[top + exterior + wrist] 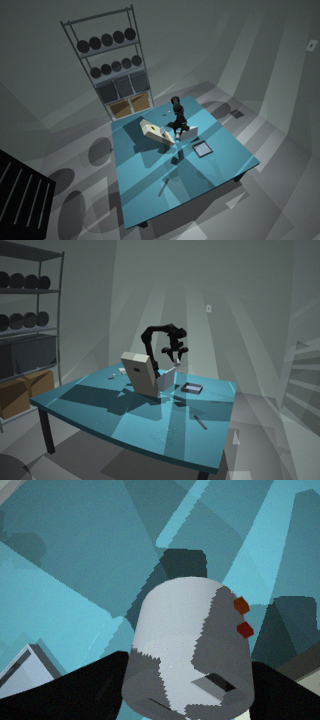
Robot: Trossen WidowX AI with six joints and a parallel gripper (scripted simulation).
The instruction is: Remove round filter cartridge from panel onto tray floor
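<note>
Now: the tray 23 cm behind my gripper tip, 8 cm to the left of it and 26 cm below it. Also, from my gripper tip: service panel: 15 cm ahead, 19 cm to the right, 9 cm below; round filter cartridge: right at my gripper tip.
</note>
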